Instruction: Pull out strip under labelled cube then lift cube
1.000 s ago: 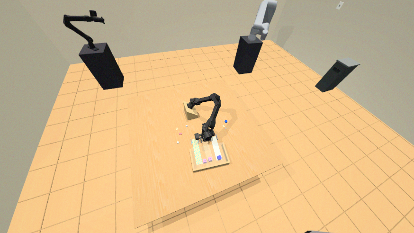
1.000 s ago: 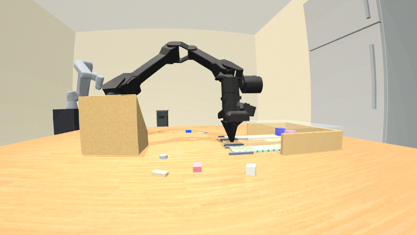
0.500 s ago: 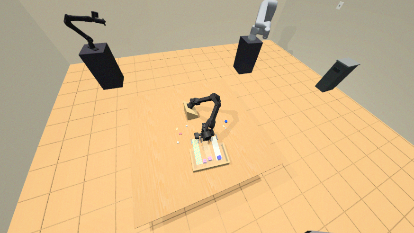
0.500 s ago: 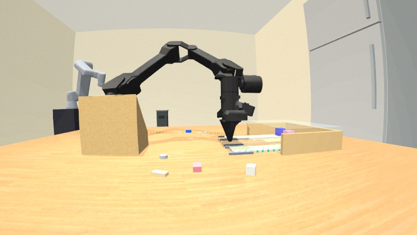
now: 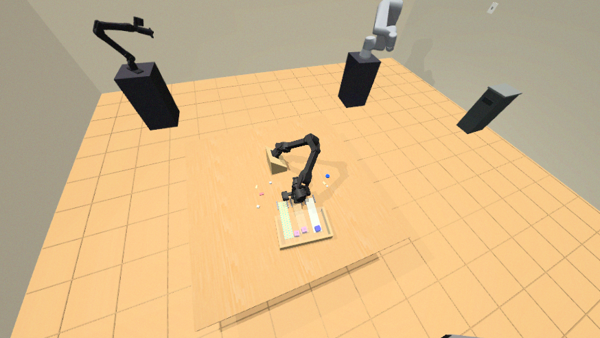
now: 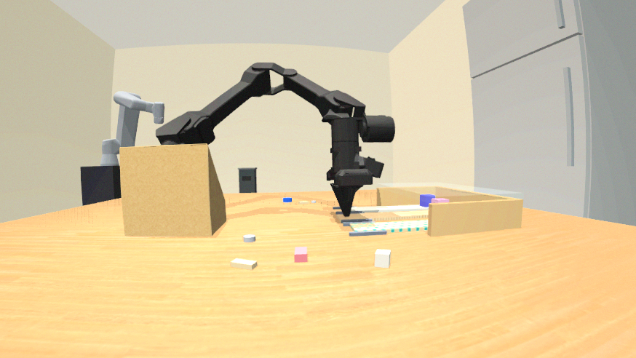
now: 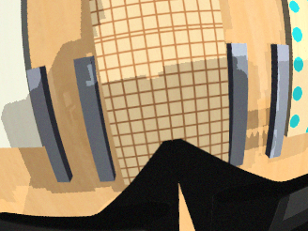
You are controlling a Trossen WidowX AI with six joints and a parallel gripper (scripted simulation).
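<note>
The grey disc is 18 cm behind my gripper tip and 14 cm to the right of it. Round my gripper tip: pink block (22 cm to the right, 10 cm behind); blue disc (29 cm to the left, 13 cm behind); white cube (26 cm to the right, 1 cm behind).
</note>
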